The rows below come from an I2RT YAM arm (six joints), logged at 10 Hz.
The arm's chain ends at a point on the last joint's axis. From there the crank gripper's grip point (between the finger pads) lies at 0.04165 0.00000 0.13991 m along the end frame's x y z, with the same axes.
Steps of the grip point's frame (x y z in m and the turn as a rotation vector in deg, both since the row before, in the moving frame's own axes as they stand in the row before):
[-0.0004 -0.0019 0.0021 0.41 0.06 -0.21]
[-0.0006 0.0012 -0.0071 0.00 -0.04 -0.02]
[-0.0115 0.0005 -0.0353 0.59 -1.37 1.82]
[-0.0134 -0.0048 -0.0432 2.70 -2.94 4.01]
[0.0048 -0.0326 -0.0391 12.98 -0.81 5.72]
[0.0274 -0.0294 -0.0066 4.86 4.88 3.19]
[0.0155 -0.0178 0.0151 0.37 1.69 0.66]
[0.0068 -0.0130 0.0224 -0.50 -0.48 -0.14]
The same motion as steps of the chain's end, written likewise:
[-0.0005 -0.0007 0.0021 0.41 0.06 -0.21]
[-0.0005 0.0012 -0.0071 0.00 -0.04 -0.02]
[-0.0081 0.0007 -0.0363 0.59 -1.37 1.82]
[-0.0063 -0.0008 -0.0451 2.70 -2.94 4.01]
[0.0054 -0.0052 -0.0366 12.98 -0.81 5.72]
[0.0154 -0.0204 -0.0022 4.86 4.88 3.19]
[0.0114 -0.0174 0.0164 0.37 1.69 0.66]
[0.0080 -0.0141 0.0221 -0.50 -0.48 -0.14]

